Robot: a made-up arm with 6 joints.
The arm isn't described. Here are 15 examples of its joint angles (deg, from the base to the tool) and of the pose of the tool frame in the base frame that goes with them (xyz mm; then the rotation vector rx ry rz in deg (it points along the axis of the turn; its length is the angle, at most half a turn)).
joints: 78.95 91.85 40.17 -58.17 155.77 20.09
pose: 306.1 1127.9 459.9 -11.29 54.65 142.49
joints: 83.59 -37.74 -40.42 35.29 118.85 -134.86
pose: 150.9 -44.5 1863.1 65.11 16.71 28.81
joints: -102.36 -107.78 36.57 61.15 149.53 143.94
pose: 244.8 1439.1 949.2 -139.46 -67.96 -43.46
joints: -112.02 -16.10 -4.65 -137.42 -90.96 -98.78
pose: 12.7 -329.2 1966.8 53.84 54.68 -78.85
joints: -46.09 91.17 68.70 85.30 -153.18 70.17
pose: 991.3 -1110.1 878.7 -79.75 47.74 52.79
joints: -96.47 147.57 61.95 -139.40 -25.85 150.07
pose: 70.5 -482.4 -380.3 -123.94 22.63 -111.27
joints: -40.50 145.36 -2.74 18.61 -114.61 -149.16
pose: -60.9 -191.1 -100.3 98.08 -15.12 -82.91
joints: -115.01 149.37 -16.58 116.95 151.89 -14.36
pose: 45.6 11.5 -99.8 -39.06 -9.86 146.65
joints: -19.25 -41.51 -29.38 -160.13 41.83 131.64
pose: -10.1 118.5 1843.1 -100.62 -30.87 -129.54
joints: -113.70 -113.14 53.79 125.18 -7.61 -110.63
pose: 658.3 1351.5 631.3 -26.42 68.75 -34.50
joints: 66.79 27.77 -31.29 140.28 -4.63 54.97
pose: 272.8 785.9 1398.4 -81.89 68.43 -75.14
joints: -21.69 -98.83 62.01 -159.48 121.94 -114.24
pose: -1312.5 659.7 1122.1 76.18 88.49 59.81
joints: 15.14 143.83 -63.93 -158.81 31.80 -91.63
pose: 4.0 134.0 528.3 31.08 33.58 56.08
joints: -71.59 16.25 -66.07 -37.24 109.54 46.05
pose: -26.9 -309.8 1368.6 112.28 25.81 22.15
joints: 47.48 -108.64 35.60 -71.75 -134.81 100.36
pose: -838.8 -986.6 1136.0 -65.13 101.76 -18.86
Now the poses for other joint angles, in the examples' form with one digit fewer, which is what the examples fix.
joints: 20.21 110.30 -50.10 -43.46 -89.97 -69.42
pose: 320 -11 588 87.4 -81.5 -75.1
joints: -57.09 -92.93 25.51 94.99 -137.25 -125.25
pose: -770 1137 1368 -76.8 -63.9 62.7
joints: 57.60 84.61 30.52 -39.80 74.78 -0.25
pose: 758 928 580 -26.9 -76.0 -119.2
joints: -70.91 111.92 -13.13 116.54 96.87 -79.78
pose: 276 -617 87 2.4 23.8 -87.3
